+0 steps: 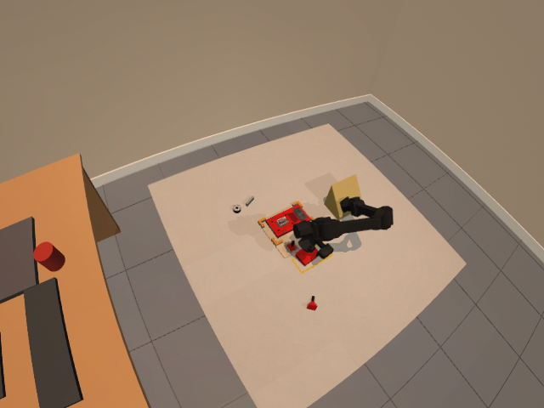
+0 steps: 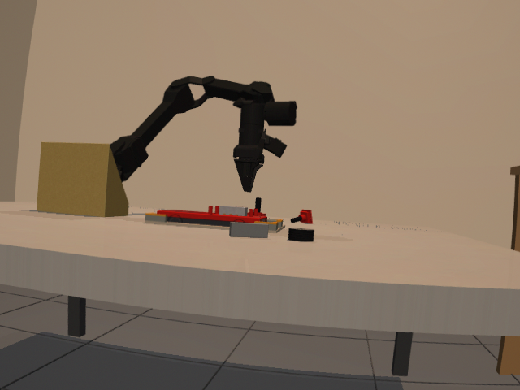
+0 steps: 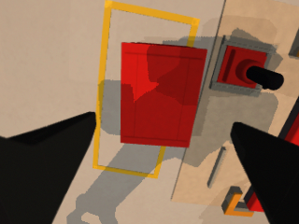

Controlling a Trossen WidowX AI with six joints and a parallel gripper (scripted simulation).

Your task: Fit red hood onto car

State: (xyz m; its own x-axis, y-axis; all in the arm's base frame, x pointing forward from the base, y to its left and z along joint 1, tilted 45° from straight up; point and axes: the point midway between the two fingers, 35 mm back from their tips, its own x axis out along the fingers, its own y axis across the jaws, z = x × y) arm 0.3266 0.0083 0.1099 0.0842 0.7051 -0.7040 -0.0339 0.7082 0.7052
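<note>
The red hood is 6 cm below my gripper tip. The rest, counted from my gripper tip: black wheel (39 cm to the right, 13 cm ahead, 7 cm below); then engine block (19 cm to the right, 5 cm below).
</note>
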